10 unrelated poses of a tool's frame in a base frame.
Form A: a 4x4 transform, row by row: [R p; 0 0 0 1], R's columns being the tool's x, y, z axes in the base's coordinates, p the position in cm. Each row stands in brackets.
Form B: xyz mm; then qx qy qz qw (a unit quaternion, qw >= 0). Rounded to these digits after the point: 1 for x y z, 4 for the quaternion.
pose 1, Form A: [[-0.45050, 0.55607, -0.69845, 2.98], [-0.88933, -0.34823, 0.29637, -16.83], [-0.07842, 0.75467, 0.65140, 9.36], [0, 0, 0, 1]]
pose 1, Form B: 29.8, -168.3, 93.6, 0.2482, -0.3357, -0.7826, 0.4617
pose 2, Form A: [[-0.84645, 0.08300, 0.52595, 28.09], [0.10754, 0.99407, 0.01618, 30.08], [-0.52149, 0.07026, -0.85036, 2.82], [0, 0, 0, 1]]
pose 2, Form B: 280.9, 300.8, 28.2, 0.0496, 0.9606, 0.0225, 0.2726
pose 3, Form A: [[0.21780, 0.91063, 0.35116, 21.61], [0.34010, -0.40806, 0.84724, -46.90], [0.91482, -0.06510, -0.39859, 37.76], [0, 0, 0, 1]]
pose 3, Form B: 216.1, -469.0, 377.6, -0.7114, -0.4395, -0.4449, 0.3206
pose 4, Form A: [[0.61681, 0.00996, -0.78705, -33.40], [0.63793, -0.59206, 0.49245, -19.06], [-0.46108, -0.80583, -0.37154, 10.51], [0, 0, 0, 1]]
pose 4, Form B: -334.0, -190.6, 105.1, -0.8032, -0.2017, 0.3885, 0.4041
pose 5, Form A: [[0.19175, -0.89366, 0.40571, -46.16], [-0.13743, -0.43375, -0.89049, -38.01], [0.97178, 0.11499, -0.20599, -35.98], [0, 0, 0, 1]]
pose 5, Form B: -461.6, -380.1, -359.8, 0.6767, -0.3809, 0.5089, 0.3715
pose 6, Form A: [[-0.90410, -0.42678, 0.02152, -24.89], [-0.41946, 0.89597, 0.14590, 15.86], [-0.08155, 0.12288, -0.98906, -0.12], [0, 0, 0, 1]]
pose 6, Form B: -248.9, 158.6, -1.2, -0.2174, 0.9733, 0.0690, 0.0265
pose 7, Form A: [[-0.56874, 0.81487, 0.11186, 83.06], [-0.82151, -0.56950, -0.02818, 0.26], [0.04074, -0.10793, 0.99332, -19.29], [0, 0, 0, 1]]
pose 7, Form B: 830.6, 2.6, -192.9, -0.0431, 0.0385, -0.8848, 0.4624
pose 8, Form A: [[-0.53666, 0.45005, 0.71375, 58.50], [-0.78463, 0.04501, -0.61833, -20.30], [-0.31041, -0.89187, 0.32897, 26.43], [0, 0, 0, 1]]
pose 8, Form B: 585.0, -203.0, 264.3, -0.1495, 0.5596, -0.6747, 0.4575
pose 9, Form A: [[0.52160, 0.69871, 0.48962, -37.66], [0.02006, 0.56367, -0.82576, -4.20], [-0.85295, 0.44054, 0.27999, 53.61], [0, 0, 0, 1]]
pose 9, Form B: -376.6, -42.0, 536.1, 0.4117, 0.4365, -0.2206, 0.7690
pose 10, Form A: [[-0.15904, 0.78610, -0.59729, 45.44], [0.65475, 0.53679, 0.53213, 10.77], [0.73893, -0.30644, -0.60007, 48.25], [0, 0, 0, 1]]
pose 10, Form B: 454.4, 107.7, 482.5, -0.4755, -0.7576, -0.0745, 0.4409
